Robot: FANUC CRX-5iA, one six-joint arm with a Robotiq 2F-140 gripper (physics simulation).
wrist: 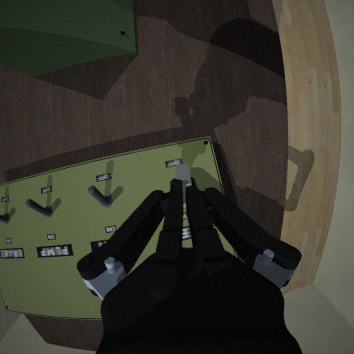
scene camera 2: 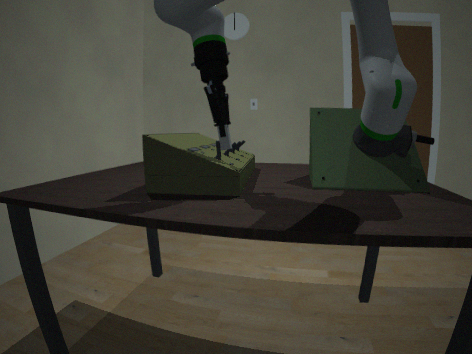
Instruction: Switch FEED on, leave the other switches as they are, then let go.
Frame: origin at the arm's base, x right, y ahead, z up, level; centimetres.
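Seen in the pictures: gripper, between the fingertips: [wrist: 181, 172] [scene camera 2: 226, 149]; arm's base, origin of its link: [scene camera 2: 374, 139].
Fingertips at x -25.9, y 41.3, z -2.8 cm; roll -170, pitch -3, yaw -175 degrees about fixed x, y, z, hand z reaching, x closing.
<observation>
Pixels of each thing's top centre, then the offset from my fingertips to it. "spot": a spot on its surface instead. Level surfaces: height alone.
- PUMP, a spot on its surface: [wrist: 54, 251] spot: dx +21.7, dy +15.0, dz +0.1 cm
- BRAKE, a spot on its surface: [wrist: 11, 253] spot: dx +33.2, dy +17.8, dz +0.1 cm
- nearest lever, centre of its top: [scene camera 2: 218, 140] dx +0.3, dy +2.6, dz +2.4 cm
- dark table, height of its surface: dz -11.3 cm
The olive switch box [scene camera 2: 190, 177] [wrist: 135, 182] stands on the table. In the wrist view, levers [wrist: 100, 196] [wrist: 39, 208] [wrist: 5, 218] lean toward their OFF marks. Two name plates read PUMP [wrist: 54, 251] and BRAKE [wrist: 11, 253]; the other two are partly covered, so I cannot read which is FEED. The rightmost switch is hidden under the gripper in the wrist view. In the scene view, the nearest lever [scene camera 2: 218, 150] stands nearly upright, apart from the slanted levers [scene camera 2: 237, 147]. My gripper [scene camera 2: 226, 146] [wrist: 181, 172] is shut and empty, its tips low over the panel beside the nearest lever.
A large green box [scene camera 2: 332, 150] [wrist: 75, 30] stands on the dark table [scene camera 2: 200, 212] [wrist: 150, 90], behind the switch box's OFF side in the wrist view. The arm's grey lower links [scene camera 2: 385, 95] stand in front of that box in the scene view.
</observation>
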